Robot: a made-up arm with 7 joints. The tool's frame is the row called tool. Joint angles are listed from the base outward. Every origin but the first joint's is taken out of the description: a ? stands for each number. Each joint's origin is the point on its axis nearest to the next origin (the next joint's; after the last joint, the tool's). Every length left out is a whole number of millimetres.
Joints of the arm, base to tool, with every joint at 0 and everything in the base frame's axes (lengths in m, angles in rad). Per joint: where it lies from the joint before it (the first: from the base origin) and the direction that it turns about. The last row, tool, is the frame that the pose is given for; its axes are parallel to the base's.
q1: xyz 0 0.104 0.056 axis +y
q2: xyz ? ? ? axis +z
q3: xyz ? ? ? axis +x
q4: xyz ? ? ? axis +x
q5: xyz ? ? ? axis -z
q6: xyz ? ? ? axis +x
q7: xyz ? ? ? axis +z
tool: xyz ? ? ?
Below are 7 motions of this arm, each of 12 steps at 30 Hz.
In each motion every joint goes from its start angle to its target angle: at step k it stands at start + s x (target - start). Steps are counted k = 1, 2, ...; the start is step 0. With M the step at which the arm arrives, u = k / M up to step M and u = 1 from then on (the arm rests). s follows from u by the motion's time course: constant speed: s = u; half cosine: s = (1 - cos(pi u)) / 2; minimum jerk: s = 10 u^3 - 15 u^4 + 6 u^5.
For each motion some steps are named. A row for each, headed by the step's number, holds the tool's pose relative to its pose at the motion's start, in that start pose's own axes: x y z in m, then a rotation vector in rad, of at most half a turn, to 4 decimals.
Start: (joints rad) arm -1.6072 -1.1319 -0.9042 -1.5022 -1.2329 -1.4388 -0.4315
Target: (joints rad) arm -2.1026 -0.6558 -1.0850 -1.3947 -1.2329 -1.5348 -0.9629
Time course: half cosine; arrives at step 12
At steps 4, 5, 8, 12:
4: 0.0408 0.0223 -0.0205 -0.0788 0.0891 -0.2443
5: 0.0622 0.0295 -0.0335 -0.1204 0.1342 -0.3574
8: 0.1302 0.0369 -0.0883 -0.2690 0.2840 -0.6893
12: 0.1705 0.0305 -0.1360 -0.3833 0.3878 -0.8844

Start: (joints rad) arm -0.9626 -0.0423 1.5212 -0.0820 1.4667 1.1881 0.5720
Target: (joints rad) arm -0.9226 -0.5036 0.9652 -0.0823 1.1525 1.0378 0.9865
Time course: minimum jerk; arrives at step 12
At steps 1, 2, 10, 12:
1: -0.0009 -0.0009 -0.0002 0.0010 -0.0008 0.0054
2: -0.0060 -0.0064 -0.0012 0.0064 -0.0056 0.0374
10: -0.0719 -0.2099 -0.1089 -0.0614 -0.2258 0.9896
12: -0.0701 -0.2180 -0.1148 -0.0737 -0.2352 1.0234

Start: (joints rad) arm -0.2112 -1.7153 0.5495 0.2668 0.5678 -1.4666 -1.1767
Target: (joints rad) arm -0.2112 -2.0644 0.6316 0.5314 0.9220 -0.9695 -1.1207
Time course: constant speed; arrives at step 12
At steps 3, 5, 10, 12:
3: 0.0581 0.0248 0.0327 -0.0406 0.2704 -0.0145
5: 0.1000 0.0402 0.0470 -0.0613 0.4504 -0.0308
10: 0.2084 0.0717 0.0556 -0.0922 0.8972 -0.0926
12: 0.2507 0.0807 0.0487 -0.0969 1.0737 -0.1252

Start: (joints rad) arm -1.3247 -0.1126 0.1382 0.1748 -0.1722 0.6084 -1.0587
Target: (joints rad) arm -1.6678 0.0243 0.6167 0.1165 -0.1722 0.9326 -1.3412
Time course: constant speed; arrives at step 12
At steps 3, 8, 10, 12:
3: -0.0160 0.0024 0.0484 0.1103 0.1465 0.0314
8: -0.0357 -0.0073 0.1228 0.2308 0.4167 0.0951
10: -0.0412 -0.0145 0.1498 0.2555 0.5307 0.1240
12: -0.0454 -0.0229 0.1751 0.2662 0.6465 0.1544

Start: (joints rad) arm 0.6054 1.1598 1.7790 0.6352 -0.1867 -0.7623 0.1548
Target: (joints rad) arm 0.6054 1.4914 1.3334 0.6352 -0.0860 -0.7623 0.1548
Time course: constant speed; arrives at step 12
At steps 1, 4, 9, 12:
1: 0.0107 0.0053 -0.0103 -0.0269 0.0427 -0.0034
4: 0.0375 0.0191 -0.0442 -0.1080 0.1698 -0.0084
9: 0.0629 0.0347 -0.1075 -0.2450 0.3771 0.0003
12: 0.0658 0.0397 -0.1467 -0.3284 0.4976 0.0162

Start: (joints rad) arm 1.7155 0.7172 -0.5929 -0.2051 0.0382 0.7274 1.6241
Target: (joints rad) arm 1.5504 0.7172 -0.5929 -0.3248 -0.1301 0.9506 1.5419
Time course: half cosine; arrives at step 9
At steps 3, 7, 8, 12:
3: -0.0218 -0.0066 -0.0020 -0.0029 0.0010 0.0089
7: -0.0759 -0.0246 0.0006 0.0039 0.0069 0.0195
8: -0.0831 -0.0272 0.0019 0.0063 0.0080 0.0194
12: -0.0856 -0.0281 0.0023 0.0071 0.0084 0.0193

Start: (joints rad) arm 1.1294 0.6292 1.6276 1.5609 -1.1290 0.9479 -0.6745
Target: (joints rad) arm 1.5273 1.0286 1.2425 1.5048 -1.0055 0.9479 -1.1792
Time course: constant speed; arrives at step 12
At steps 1, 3, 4, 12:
1: 0.0088 0.0046 0.0030 -0.0035 -0.0457 -0.0697
3: 0.0259 0.0131 0.0111 0.0017 -0.1356 -0.2098
4: 0.0339 0.0168 0.0162 0.0104 -0.1793 -0.2801
12: 0.0784 0.0326 0.0770 0.2104 -0.4669 -0.8390

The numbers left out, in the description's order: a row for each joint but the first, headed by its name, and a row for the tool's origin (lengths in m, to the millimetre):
q2: 0.178 0 -0.139
q3: -0.05 -0.078 0
q4: 0 0.176 0.013
q5: 0 0.045 -0.096
q6: -0.086 0.162 0
q7: 0 -0.005 0.096
tool: -0.044 0.091 0

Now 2 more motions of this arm.
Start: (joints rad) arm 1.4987 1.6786 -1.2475 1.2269 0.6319 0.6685 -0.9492
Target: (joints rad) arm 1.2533 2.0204 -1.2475 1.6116 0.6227 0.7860 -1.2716
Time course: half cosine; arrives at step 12
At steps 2, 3, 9, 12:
2: 0.0038 -0.0018 0.0087 -0.0082 0.0234 -0.0076
3: 0.0084 -0.0037 0.0190 -0.0197 0.0508 -0.0174
9: 0.0505 -0.0123 0.1065 -0.1996 0.2671 -0.1533
12: 0.0590 -0.0122 0.1235 -0.2517 0.3028 -0.1933

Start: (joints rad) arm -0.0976 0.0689 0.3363 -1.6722 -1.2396 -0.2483 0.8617
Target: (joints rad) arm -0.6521 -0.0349 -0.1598 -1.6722 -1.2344 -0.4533 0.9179
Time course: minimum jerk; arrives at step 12
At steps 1, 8, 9, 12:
1: 0.0007 -0.0005 0.0003 0.0011 0.0036 -0.0019
8: 0.0808 -0.1048 0.0247 0.2591 0.5054 -0.2529
9: 0.0866 -0.1226 0.0244 0.3077 0.5625 -0.2801
12: 0.0908 -0.1404 0.0235 0.3578 0.6150 -0.3048

